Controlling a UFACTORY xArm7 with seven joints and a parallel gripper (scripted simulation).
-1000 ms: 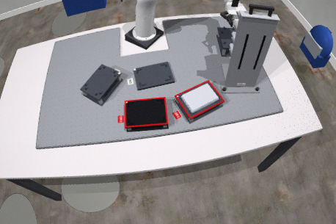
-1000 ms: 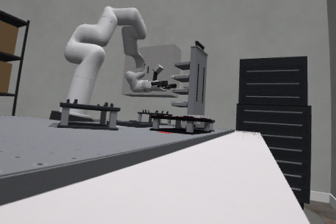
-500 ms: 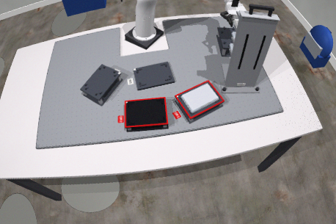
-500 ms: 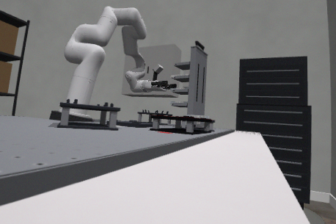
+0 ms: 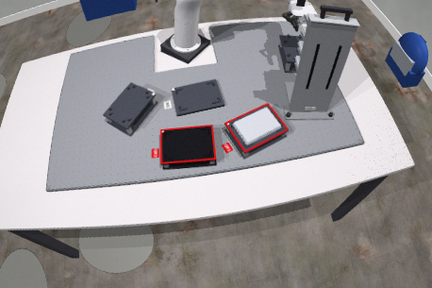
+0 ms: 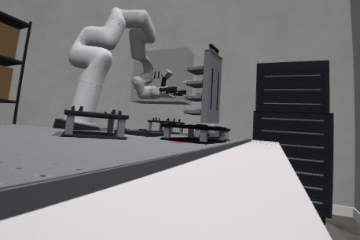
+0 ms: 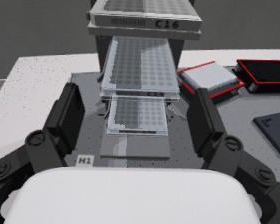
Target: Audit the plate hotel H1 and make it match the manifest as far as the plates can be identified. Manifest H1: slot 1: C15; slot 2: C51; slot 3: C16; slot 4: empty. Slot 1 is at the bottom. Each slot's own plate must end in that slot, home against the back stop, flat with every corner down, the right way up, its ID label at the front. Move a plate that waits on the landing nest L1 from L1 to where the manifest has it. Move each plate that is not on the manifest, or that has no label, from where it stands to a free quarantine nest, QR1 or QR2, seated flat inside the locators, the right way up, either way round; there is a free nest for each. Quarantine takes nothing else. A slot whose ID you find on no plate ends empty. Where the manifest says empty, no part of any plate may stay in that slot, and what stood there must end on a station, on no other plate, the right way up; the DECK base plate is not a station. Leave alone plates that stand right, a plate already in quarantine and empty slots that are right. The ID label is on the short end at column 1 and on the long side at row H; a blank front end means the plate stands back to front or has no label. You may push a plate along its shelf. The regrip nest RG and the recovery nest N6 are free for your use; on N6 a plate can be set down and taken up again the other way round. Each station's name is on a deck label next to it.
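My gripper is now 100 mm short of the plate labelled C16, 30 mm to the left of it and 40 mm below it. From my hand the other things lie so: RG label: 170 mm behind, 40 mm to the left, 220 mm below; H1 label: 80 mm ahead, 80 mm to the left, 220 mm below; white plate: 220 mm ahead, 260 mm to the right, 170 mm below.
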